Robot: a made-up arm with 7 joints. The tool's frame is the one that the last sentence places.
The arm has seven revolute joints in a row. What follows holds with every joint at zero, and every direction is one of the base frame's.
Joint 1 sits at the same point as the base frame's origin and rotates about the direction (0.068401, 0.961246, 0.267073).
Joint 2 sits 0.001 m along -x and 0.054 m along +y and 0.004 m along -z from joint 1 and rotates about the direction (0.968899, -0.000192, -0.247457).
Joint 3 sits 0.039 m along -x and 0.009 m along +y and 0.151 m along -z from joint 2 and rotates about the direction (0.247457, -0.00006, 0.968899).
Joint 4 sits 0.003 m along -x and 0.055 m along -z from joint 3 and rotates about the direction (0.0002, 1, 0.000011).
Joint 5 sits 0.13 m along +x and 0.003 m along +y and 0.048 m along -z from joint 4 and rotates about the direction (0.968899, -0.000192, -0.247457).
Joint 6 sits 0.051 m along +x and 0.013 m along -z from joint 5 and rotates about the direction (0.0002, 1, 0.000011).
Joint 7 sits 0.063 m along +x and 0.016 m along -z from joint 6 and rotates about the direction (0.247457, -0.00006, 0.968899).
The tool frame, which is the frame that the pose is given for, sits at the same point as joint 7; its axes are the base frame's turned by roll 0, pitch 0.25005 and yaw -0.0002 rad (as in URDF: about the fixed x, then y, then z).
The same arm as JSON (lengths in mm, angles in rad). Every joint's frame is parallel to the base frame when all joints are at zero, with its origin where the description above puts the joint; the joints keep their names.
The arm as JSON. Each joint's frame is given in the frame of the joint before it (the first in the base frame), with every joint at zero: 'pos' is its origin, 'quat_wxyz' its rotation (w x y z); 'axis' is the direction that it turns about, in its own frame. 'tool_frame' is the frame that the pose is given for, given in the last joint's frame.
{
  "length_unit": "mm",
  "angle_unit": "rad",
  "joints": [
    {
      "joint": "joint 1",
      "pos": [
        0.0,
        0.0,
        0.0
      ],
      "quat_wxyz": [
        1.0,
        0.0,
        0.0,
        0.0
      ],
      "axis": [
        0.068403,
        0.961235,
        0.26711
      ]
    },
    {
      "joint": "joint 2",
      "pos": [
        -1.0,
        54.0,
        -4.0
      ],
      "quat_wxyz": [
        1.0,
        0.0,
        0.0,
        0.0
      ],
      "axis": [
        0.968889,
        -0.0002,
        -0.247497
      ]
    },
    {
      "joint": "joint 3",
      "pos": [
        -39.0,
        9.0,
        -151.0
      ],
      "quat_wxyz": [
        1.0,
        0.0,
        0.0,
        0.0
      ],
      "axis": [
        0.247497,
        -0.0001,
        0.968889
      ]
    },
    {
      "joint": "joint 4",
      "pos": [
        -3.0,
        0.0,
        -55.0
      ],
      "quat_wxyz": [
        1.0,
        0.0,
        0.0,
        0.0
      ],
      "axis": [
        0.0002,
        1.0,
        0.0
      ]
    },
    {
      "joint": "joint 5",
      "pos": [
        130.0,
        3.0,
        -48.0
      ],
      "quat_wxyz": [
        1.0,
        0.0,
        0.0,
        0.0
      ],
      "axis": [
        0.968889,
        -0.0002,
        -0.247497
      ]
    },
    {
      "joint": "joint 6",
      "pos": [
        51.0,
        0.0,
        -13.0
      ],
      "quat_wxyz": [
        1.0,
        0.0,
        0.0,
        0.0
      ],
      "axis": [
        0.0002,
        1.0,
        0.0
      ]
    },
    {
      "joint": "joint 7",
      "pos": [
        63.0,
        0.0,
        -16.0
      ],
      "quat_wxyz": [
        1.0,
        0.0,
        0.0,
        0.0
      ],
      "axis": [
        0.247497,
        -0.0001,
        0.968889
      ]
    }
  ],
  "tool_frame": {
    "pos": [
      0.0,
      0.0,
      0.0
    ],
    "quat_wxyz": [
      0.992195,
      0.000012,
      0.1247,
      -0.000099
    ]
  }
}

